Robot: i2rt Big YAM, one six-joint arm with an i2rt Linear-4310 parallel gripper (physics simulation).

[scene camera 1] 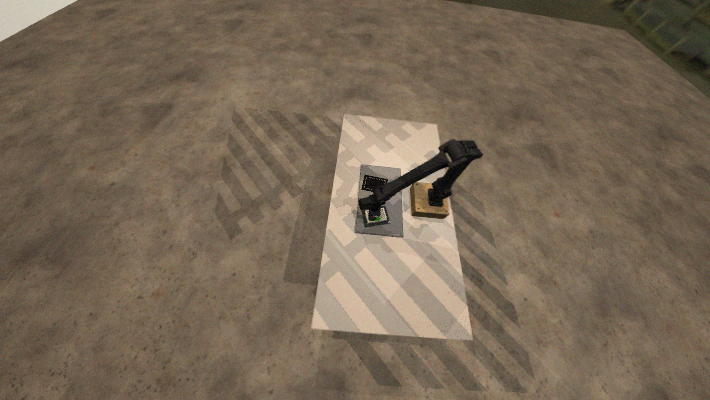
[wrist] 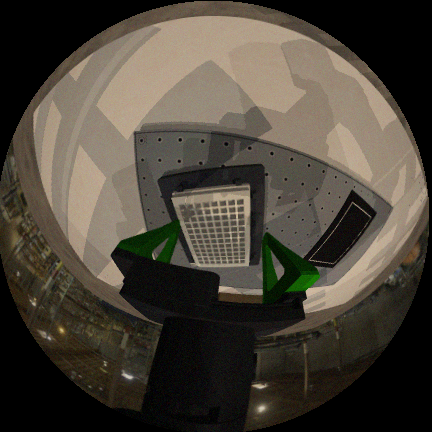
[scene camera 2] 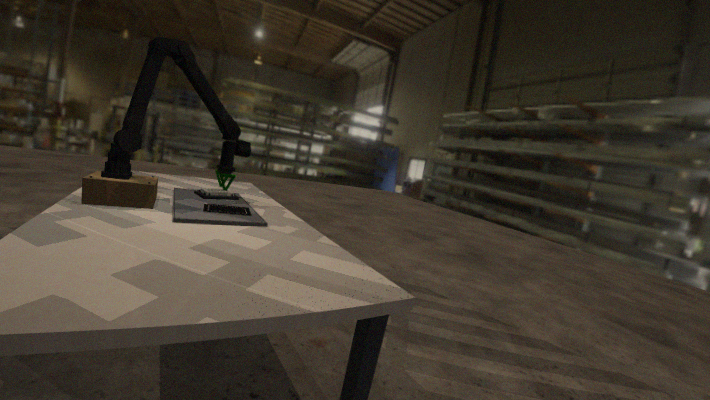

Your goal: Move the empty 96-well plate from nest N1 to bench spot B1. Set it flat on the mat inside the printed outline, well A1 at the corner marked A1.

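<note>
The white 96-well plate sits in the dark nest N1 on the grey perforated board. My gripper is open and empty, with green fingers pointing down over the plate. In the wrist view one fingertip shows by each long side of the plate; how far they are above it is hard to tell. The black mat of spot B1 lies on the same board with a printed white outline. The A1 marks are too small to read.
The grey board lies on the table. The arm stands on a wooden block beside the board. Striped shadows cross the table.
</note>
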